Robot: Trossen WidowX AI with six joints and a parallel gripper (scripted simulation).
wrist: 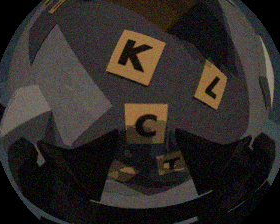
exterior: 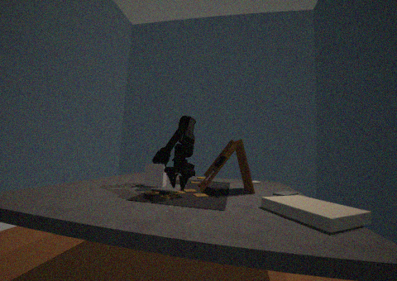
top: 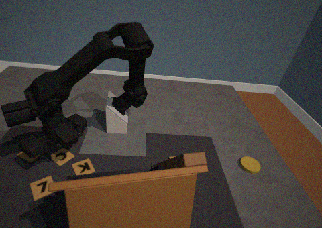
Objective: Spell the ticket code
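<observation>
Now: the tile 110 mm behind my gripper tip, 60 mm to the right of it and 20 mm below it. From my gripper tip the other things lie so: dark mat 20 mm ahead, 160 mm to the left, 20 mm below; then ticket 140 mm ahead, 190 mm to the left, 60 mm above; then long white slab 540 mm ahead, 180 mm to the right.
</observation>
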